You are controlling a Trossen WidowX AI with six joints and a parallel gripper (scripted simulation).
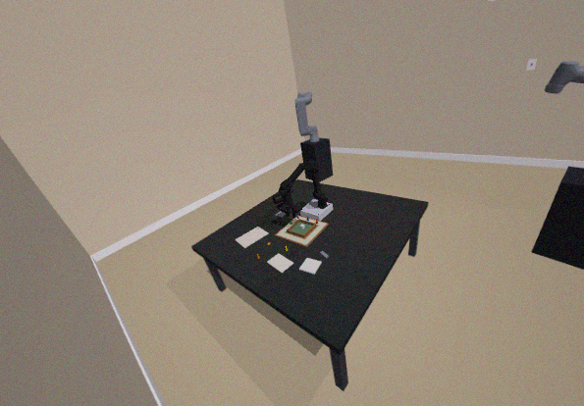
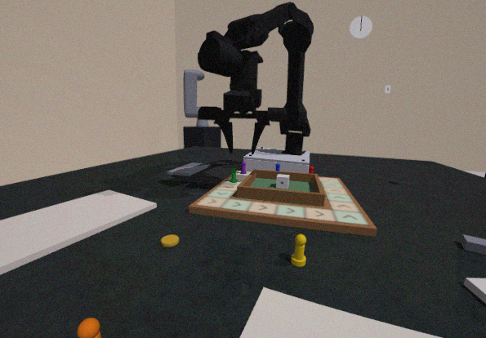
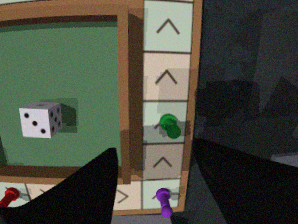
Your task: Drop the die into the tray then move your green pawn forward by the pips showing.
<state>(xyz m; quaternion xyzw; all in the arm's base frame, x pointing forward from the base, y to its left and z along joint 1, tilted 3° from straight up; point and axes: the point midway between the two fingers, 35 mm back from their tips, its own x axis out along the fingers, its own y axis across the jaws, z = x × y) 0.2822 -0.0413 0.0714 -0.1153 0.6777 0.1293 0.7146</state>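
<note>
Right now my gripper tip is 50 mm above the green pawn and 20 mm to the left of it. Also, from my gripper tip: purple pawn 90 mm behind, 50 mm below, 40 mm to the right; white die 90 mm to the left, 60 mm below, 20 mm behind; blue pawn 110 mm behind, 50 mm to the left, 50 mm below.
</note>
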